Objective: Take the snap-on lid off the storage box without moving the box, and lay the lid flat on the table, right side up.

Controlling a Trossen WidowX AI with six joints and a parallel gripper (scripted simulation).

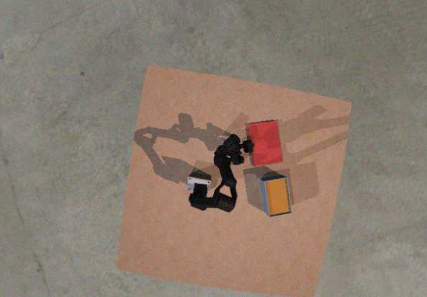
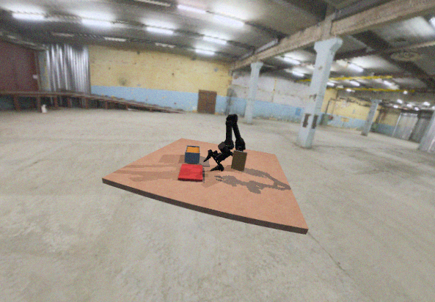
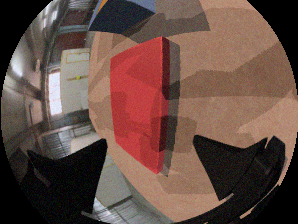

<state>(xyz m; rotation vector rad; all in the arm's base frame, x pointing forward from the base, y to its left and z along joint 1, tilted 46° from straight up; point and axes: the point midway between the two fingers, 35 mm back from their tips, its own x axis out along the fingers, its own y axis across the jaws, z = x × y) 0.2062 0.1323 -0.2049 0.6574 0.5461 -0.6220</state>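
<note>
The red lid is 11 cm ahead of my gripper tip, 3 cm to the left of it and 5 cm below it. From my gripper tip the other things lie so: blue storage box (20 cm ahead, 27 cm to the right, 2 cm below).
</note>
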